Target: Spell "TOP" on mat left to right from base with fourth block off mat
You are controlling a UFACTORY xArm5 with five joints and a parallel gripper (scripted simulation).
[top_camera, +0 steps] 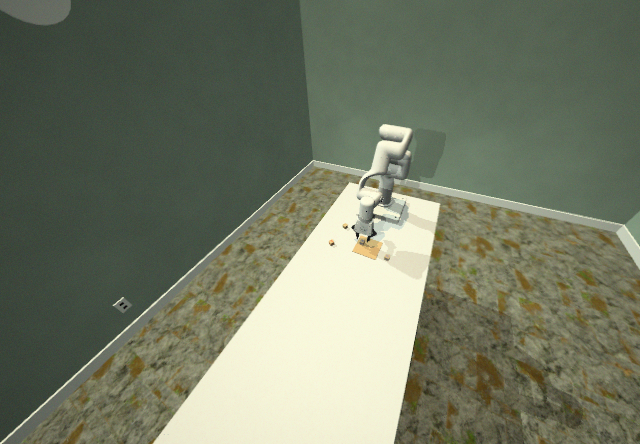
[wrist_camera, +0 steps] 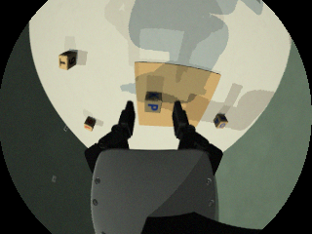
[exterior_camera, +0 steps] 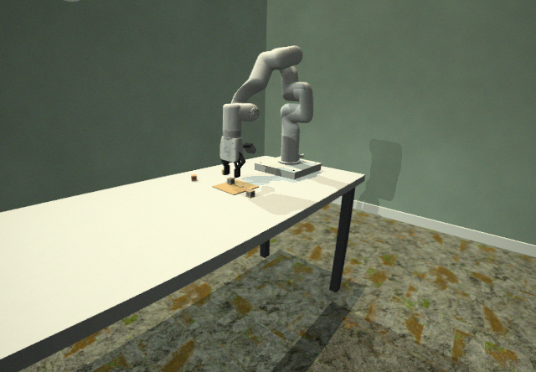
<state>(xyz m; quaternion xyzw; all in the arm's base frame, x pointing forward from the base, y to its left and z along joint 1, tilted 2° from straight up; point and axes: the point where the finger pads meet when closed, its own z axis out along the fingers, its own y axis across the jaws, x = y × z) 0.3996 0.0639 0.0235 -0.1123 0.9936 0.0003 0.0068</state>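
My gripper is now 10 mm short of the tan mat, 40 mm to the right of it and 50 mm above it.
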